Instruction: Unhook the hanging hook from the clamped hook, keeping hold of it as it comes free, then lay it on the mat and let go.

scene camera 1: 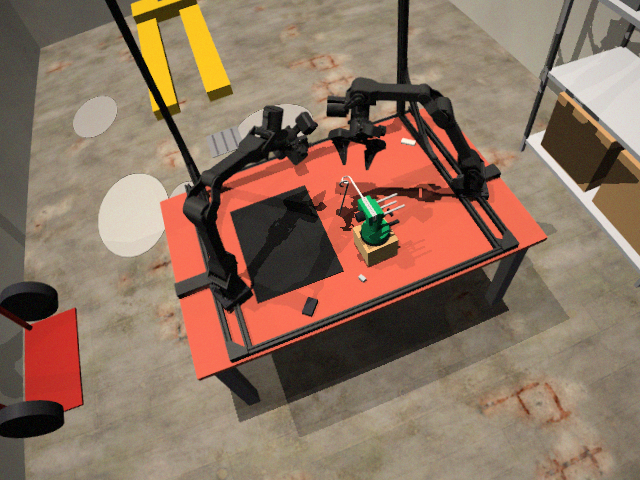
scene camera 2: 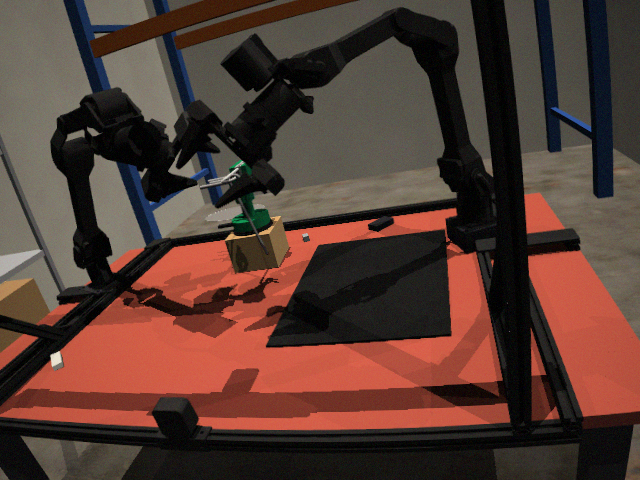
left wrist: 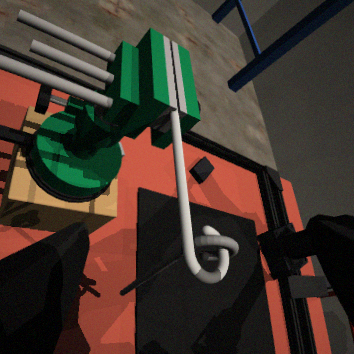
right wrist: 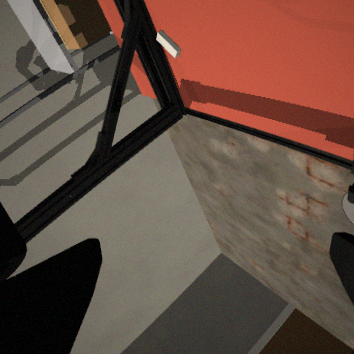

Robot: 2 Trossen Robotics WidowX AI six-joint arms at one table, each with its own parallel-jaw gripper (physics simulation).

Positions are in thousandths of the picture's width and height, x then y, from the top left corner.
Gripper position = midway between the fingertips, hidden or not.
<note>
My left gripper (scene camera 2: 326, 349) is open, with nothing in its grasp. Also in view: a hanging hook (left wrist: 501, 716). My right gripper (scene camera 2: 307, 391) is open, with nothing in its grasp. Also in view: a black mat (scene camera 2: 607, 601) and a wooden block (scene camera 2: 385, 528).
My left gripper is seen too in scene camera 1 (scene camera 1: 555, 349) and in the left wrist view (left wrist: 572, 660). My right gripper also shows in scene camera 1 (scene camera 1: 482, 276) and in the right wrist view (right wrist: 609, 699). The black mat shows as well in scene camera 1 (scene camera 1: 445, 509) and in the left wrist view (left wrist: 487, 860). The right wrist view misses the hanging hook: it is out of frame.
</note>
